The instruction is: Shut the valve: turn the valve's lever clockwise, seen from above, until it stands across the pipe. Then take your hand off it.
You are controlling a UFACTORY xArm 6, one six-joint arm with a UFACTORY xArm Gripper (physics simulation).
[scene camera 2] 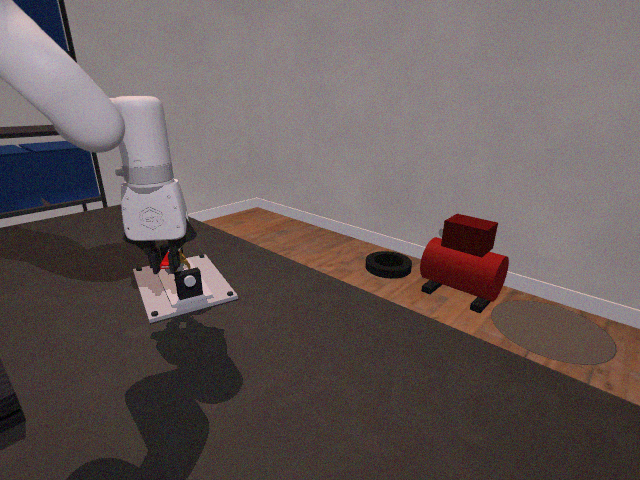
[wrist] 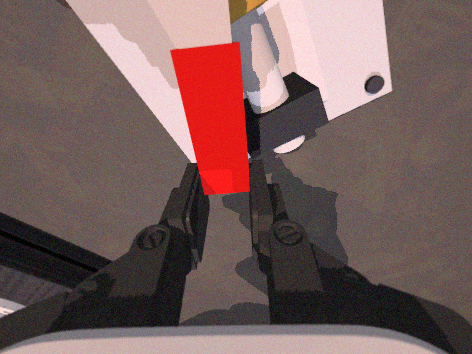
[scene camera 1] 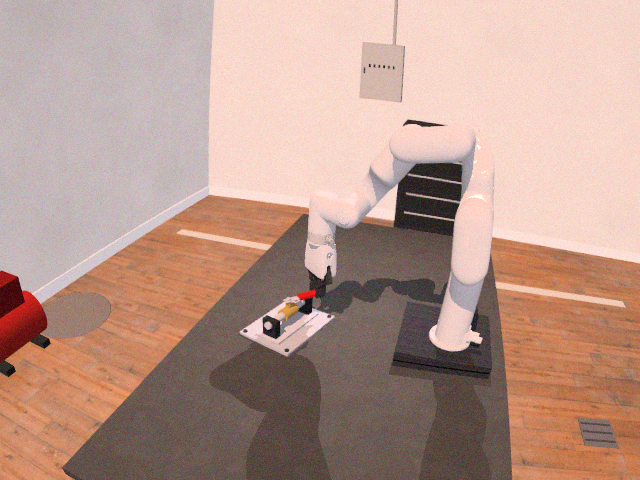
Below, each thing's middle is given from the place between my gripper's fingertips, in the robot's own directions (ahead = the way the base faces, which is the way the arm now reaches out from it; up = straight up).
Scene:
I see my gripper 80 mm to the right of the white base plate (scene camera 2: 157, 305), 80 mm above it and 50 mm short of it.

